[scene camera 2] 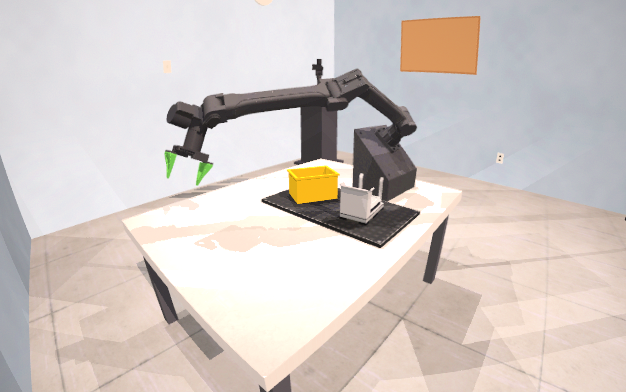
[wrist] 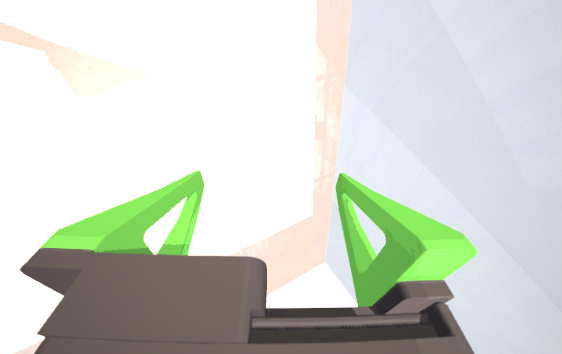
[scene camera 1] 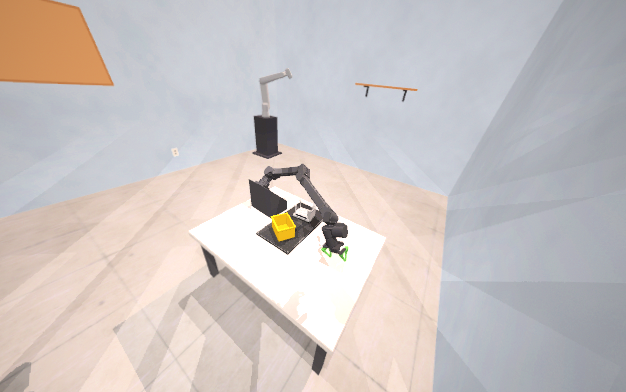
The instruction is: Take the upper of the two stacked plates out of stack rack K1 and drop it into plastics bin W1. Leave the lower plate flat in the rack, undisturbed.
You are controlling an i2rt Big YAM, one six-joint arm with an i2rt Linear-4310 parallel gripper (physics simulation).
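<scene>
Scene camera 2 shows my gripper (scene camera 2: 182,181); the wrist view shows the gripper as well (wrist: 270,178).
</scene>
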